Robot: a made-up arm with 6 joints.
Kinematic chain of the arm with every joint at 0, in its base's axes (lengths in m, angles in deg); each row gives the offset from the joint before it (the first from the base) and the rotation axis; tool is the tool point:
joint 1: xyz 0 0 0.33 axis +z
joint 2: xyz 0 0 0 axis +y
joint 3: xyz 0 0 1.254 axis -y
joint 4: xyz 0 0 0 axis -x
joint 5: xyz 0.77 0 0 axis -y
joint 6: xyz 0 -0.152 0 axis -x
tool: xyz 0 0 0
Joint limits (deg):
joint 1: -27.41..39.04
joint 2: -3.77..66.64
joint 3: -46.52..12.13
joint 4: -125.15..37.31
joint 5: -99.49..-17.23
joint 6: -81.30..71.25
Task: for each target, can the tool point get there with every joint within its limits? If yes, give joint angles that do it. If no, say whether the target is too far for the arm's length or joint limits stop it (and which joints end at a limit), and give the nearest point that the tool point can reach.
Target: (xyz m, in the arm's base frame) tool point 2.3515 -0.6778 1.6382
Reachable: no: too far | nearest point 1.4231 -0.4102 1.1217 | short by 1.096 m
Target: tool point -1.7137 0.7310 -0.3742
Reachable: no: joint limits stop it (at a limit: joint 1, joint 2, joint 3, joint 4) | nearest point 0.5151 0.5304 0.1682 | short by 2.303 m
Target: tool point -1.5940 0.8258 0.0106
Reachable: no: joint limits stop it (at a limit: joint 1, joint 2, joint 3, joint 4) | nearest point 0.5151 0.5304 0.1682 | short by 2.135 m
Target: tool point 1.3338 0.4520 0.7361
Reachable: yes | joints 24.29 41.87 3.74 -25.90 -26.50 51.32
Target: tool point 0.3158 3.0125 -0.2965
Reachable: no: too far | nearest point 1.1077 1.0109 0.1281 | short by 2.194 m
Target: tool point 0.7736 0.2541 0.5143
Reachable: yes | joints 21.62 39.51 -38.80 -71.28 -61.14 -4.99
